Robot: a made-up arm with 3 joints. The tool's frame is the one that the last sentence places.
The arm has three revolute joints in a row. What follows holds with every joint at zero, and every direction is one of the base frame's.
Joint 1 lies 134.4 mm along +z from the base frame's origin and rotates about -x.
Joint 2 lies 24.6 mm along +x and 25.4 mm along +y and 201.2 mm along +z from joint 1 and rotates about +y.
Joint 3 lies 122.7 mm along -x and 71.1 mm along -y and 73.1 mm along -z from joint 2 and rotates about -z.
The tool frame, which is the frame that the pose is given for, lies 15.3 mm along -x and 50.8 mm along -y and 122.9 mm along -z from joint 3; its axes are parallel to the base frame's.
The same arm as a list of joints. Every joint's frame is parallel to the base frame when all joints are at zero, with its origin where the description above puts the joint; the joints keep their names.
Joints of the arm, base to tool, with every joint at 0 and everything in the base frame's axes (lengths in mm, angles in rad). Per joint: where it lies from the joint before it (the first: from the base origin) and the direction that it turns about. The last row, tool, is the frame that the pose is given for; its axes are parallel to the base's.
joint 1: origin 0 0 134.4 axis -x
joint 2: origin 24.6 25.4 201.2 axis +y
joint 3: origin -122.7 -71.1 -73.1 axis -z
tool: origin -15.3 -50.8 -122.9

